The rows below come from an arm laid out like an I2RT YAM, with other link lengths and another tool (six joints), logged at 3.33 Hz.
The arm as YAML. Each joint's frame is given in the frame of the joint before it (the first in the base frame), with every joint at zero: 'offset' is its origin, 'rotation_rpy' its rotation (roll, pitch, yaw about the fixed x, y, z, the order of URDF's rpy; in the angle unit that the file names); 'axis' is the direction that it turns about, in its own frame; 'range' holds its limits. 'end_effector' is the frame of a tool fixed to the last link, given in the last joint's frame.
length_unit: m
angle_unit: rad
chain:
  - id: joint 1
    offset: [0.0, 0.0, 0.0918]
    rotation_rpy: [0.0, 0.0, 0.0]
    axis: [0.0, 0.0, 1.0]
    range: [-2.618, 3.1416]
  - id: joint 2
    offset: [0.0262, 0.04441, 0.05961]
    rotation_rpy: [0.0, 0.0, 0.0]
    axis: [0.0, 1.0, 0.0]
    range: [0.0, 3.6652]
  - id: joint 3
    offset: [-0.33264, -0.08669, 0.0]
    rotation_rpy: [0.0, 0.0, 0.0]
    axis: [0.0, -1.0, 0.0]
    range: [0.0, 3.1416]
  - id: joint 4
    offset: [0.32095, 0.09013, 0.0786]
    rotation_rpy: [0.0, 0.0, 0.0]
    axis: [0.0, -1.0, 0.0]
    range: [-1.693, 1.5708]
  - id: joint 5
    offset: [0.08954, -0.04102, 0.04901]
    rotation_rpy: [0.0, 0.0, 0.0]
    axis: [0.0, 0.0, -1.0]
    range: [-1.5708, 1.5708]
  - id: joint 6
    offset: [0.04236, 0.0, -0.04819]
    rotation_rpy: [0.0, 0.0, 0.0]
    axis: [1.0, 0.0, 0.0]
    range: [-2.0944, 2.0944]
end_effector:
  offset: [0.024, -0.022, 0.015]
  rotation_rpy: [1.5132, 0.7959, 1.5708]
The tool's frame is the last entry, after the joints.
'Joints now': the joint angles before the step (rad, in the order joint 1, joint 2, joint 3, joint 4, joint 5, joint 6). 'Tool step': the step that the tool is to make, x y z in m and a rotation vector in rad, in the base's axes. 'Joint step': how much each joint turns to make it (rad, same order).
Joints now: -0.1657 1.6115 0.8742 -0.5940 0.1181 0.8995
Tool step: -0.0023 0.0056 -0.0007 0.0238 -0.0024 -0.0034
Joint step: 0.0105 -0.0079 -0.0077 -0.0037 -0.0199 0.0192
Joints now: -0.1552 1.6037 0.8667 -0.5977 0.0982 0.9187
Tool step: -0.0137 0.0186 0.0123 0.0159 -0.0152 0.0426
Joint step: 0.0446 -0.0766 -0.0336 -0.0306 -0.0168 0.0062
